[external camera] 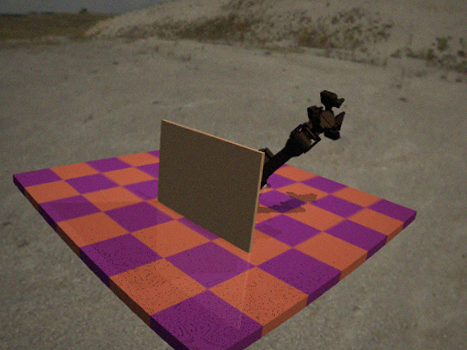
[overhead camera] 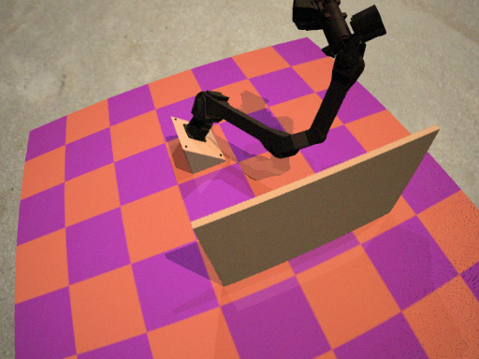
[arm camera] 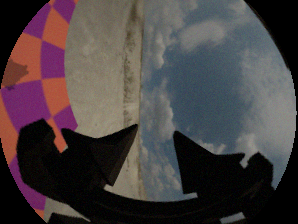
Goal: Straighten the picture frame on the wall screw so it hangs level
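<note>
The picture frame lies 43 cm ahead of my gripper tip, 27 cm below it and 24 cm to the right of it. From my gripper tip the other things lie so: wall panel (44 cm ahead, 28 cm below, 24 cm to the right).
</note>
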